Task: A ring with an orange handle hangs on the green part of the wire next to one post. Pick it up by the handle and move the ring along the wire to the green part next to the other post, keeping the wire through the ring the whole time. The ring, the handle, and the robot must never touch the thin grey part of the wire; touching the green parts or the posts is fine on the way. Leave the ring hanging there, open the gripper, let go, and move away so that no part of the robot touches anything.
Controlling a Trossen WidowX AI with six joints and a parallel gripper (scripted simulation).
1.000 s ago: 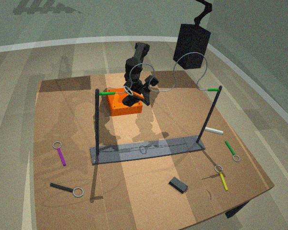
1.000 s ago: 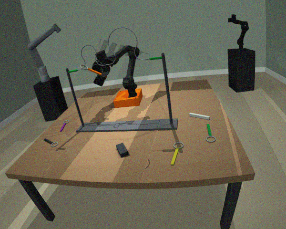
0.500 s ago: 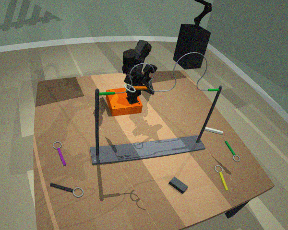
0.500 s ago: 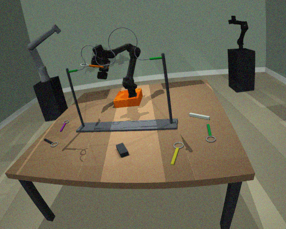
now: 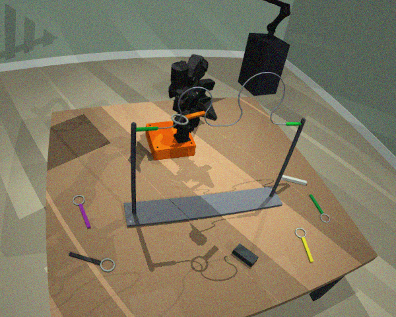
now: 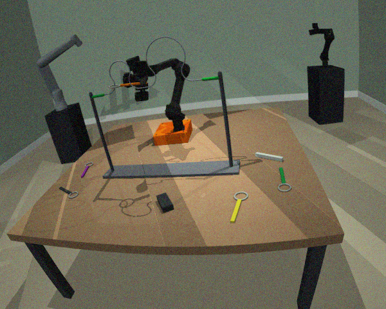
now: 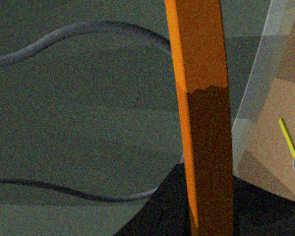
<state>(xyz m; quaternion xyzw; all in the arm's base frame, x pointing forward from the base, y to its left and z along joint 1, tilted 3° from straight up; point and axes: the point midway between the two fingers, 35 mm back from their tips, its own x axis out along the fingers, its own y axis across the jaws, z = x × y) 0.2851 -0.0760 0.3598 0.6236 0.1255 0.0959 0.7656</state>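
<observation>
The ring with orange handle lies 1 cm behind my gripper tip, 9 cm to the right of it and 2 cm above it. Also, from my gripper tip: yellow-handled ring: 35 cm ahead, 31 cm to the left, 40 cm below; then black-handled ring: 13 cm ahead, 46 cm to the right, 40 cm below; then dark block: 30 cm ahead, 4 cm to the left, 39 cm below.
</observation>
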